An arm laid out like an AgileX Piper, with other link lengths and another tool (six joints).
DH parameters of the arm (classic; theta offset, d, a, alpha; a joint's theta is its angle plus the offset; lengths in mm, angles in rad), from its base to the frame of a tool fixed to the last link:
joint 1: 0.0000 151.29 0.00 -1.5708
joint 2: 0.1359 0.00 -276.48 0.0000
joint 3: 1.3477 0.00 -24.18 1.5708
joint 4: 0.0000 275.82 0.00 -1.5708
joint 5: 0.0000 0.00 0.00 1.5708
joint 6: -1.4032 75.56 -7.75 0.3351
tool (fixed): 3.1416 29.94 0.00 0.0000
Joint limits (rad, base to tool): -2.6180..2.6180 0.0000..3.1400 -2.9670..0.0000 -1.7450..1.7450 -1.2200..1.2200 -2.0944..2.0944
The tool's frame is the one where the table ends.
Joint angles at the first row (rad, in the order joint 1, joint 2, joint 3, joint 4, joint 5, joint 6):
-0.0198, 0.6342, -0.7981, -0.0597, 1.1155, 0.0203
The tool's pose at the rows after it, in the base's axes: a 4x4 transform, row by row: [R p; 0 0 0 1], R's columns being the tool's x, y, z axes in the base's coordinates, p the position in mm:
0.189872 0.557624 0.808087 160.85; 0.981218 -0.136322 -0.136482 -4.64; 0.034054 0.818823 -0.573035 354.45; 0 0 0 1
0.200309 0.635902 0.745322 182.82; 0.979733 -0.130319 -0.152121 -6.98; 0.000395 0.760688 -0.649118 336.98; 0 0 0 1
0.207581 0.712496 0.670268 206.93; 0.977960 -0.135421 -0.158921 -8.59; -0.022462 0.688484 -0.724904 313.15; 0 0 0 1
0.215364 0.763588 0.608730 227.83; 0.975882 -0.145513 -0.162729 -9.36; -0.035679 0.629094 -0.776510 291.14; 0 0 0 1
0.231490 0.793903 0.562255 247.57; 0.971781 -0.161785 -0.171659 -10.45; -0.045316 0.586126 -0.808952 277.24; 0 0 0 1
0.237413 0.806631 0.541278 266.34; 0.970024 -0.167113 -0.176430 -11.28; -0.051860 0.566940 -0.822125 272.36; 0 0 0 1
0.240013 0.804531 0.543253 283.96; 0.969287 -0.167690 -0.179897 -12.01; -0.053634 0.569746 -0.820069 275.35; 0 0 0 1
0.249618 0.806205 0.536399 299.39; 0.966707 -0.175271 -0.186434 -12.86; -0.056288 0.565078 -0.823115 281.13; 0 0 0 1
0.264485 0.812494 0.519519 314.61; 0.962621 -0.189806 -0.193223 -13.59; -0.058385 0.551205 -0.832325 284.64; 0 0 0 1
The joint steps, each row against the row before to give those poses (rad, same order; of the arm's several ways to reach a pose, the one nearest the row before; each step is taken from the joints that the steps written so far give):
0.0000, 0.1068, -0.0192, -0.0213, -0.0022, 0.0069
0.0000, 0.1100, -0.0028, -0.0209, -0.0062, 0.0086
-0.0023, 0.1282, 0.0000, -0.0076, -0.0203, 0.0095
0.0000, 0.1160, -0.0055, -0.0040, -0.0295, 0.0152
0.0000, 0.1045, -0.0324, -0.0060, -0.0152, 0.0230
0.0000, 0.0838, -0.0528, -0.0042, -0.0058, 0.0096
0.0000, 0.0627, -0.0656, -0.0035, 0.0003, 0.0036
0.0000, 0.0548, -0.0735, -0.0026, 0.0257, 0.0080
0.0000, 0.0590, -0.0737, 0.0000, 0.0332, 0.0127

